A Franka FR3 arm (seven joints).
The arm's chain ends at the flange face. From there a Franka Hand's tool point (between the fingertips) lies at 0.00 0.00 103.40 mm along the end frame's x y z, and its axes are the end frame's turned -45 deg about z.
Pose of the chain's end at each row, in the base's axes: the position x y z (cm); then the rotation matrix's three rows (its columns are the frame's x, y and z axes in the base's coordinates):
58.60 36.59 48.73; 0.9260 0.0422 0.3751; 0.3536 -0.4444 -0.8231; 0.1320 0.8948 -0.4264
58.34 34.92 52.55; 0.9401 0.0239 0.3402; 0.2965 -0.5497 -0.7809; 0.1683 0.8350 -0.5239
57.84 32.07 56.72; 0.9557 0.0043 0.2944; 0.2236 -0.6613 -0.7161; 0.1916 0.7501 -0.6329
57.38 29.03 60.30; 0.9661 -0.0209 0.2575; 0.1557 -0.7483 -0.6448; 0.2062 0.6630 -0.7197
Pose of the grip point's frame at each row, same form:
62.48 28.08 44.32; 0.6249 0.6846 0.3751; 0.5643 -0.0642 -0.8231; -0.5394 0.7261 -0.4264
61.86 26.85 47.13; 0.6479 0.6817 0.3402; 0.5984 -0.1790 -0.7809; -0.4714 0.7094 -0.5239
60.88 24.67 50.18; 0.6727 0.6788 0.2944; 0.6257 -0.3095 -0.7161; -0.3949 0.6659 -0.6329
60.04 22.36 52.86; 0.6979 0.6684 0.2575; 0.6392 -0.4190 -0.6448; -0.3230 0.6146 -0.7197

